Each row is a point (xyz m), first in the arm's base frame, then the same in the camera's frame.
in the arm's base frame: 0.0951 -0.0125 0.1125
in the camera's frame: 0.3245 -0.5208 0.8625
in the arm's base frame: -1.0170 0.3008 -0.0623
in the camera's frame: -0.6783 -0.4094 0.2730
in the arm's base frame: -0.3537 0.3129 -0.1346
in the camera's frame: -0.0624 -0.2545 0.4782
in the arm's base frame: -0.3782 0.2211 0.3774
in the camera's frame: -0.2558 -0.4325 0.9277
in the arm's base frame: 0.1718 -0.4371 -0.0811
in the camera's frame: 0.5714 -0.8840 0.6869
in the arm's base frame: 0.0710 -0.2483 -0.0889
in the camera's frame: 0.4377 -0.7202 0.6523
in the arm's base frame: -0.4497 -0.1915 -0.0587
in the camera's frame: -0.0520 -0.7734 0.4718
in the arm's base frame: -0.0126 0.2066 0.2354
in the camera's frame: 0.1277 -0.3507 0.9463
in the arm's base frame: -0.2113 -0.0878 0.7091
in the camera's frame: -0.1563 -0.7527 1.2754
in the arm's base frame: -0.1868 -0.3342 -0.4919
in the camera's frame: 0.3820 -0.7877 0.1742
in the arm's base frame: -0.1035 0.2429 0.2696
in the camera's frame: 0.0247 -0.3393 0.9430
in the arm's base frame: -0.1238 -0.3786 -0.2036
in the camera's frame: 0.3398 -0.8657 0.4592
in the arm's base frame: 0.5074 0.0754 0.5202
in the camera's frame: 0.5157 -0.4215 1.4079
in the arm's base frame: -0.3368 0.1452 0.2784
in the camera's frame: -0.1625 -0.4813 0.8490
